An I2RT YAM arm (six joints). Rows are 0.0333 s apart.
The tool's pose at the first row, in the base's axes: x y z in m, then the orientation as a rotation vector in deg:
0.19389, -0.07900, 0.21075, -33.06, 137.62, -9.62
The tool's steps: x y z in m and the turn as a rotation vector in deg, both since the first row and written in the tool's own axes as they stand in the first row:
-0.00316, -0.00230, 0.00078, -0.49, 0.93, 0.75
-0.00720, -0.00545, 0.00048, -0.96, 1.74, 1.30
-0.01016, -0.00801, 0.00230, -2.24, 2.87, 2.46
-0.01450, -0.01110, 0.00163, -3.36, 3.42, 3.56
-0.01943, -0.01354, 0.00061, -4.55, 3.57, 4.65
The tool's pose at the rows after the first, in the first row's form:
0.19739, -0.07963, 0.21255, -32.42, 138.81, -9.01
0.20113, -0.08065, 0.21591, -31.99, 139.83, -8.47
0.20524, -0.08158, 0.21685, -31.20, 141.46, -6.79
0.20893, -0.08243, 0.22066, -30.37, 142.46, -5.12
0.21257, -0.08244, 0.22491, -29.57, 143.06, -3.24

